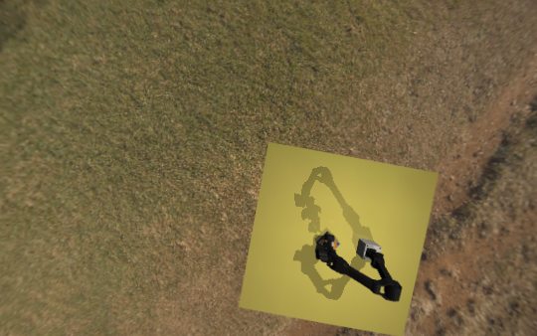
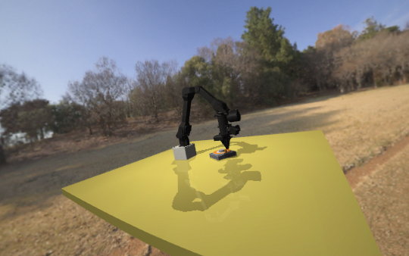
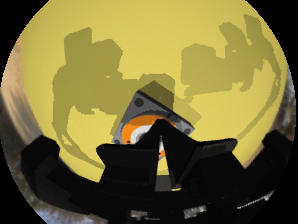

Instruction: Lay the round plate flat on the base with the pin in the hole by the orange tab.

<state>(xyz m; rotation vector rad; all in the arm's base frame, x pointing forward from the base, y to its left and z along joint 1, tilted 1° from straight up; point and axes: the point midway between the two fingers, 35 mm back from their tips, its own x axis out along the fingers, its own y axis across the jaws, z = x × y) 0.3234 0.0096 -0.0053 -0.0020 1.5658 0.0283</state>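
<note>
My gripper tip is now 5 cm past the base, 1 cm to the right of it and 2 cm above it.
</note>
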